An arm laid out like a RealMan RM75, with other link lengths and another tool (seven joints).
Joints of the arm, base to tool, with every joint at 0 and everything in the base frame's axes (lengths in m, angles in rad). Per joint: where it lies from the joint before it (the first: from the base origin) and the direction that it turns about. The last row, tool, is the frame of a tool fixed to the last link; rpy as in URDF.
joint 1: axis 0 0 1 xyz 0 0 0.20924
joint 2: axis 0 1 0 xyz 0 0 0
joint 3: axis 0 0 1 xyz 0 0 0.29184
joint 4: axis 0 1 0 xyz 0 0 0
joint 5: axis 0 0 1 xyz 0 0 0.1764
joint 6: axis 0 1 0 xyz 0 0 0
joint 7: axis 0 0 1 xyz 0 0 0.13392
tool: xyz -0.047 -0.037 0.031 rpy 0 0.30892 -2.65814
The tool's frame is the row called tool.
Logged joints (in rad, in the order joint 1, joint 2, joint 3, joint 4, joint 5, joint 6, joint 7), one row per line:
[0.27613 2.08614 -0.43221 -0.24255 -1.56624 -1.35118 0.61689]
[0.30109 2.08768 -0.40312 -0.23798 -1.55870 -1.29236 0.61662]
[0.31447 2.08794 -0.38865 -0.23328 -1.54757 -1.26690 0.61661]
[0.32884 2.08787 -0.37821 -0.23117 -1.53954 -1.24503 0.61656]
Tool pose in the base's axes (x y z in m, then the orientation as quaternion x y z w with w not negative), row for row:
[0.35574 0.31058 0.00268 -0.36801 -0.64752 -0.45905 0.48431]
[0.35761 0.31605 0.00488 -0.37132 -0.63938 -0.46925 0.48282]
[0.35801 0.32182 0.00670 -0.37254 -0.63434 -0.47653 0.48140]
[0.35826 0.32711 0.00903 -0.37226 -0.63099 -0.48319 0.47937]
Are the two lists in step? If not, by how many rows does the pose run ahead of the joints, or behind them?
The pose runs 1 row ahead of the joints: the pose in row i belongs to the joints in row i + 1.
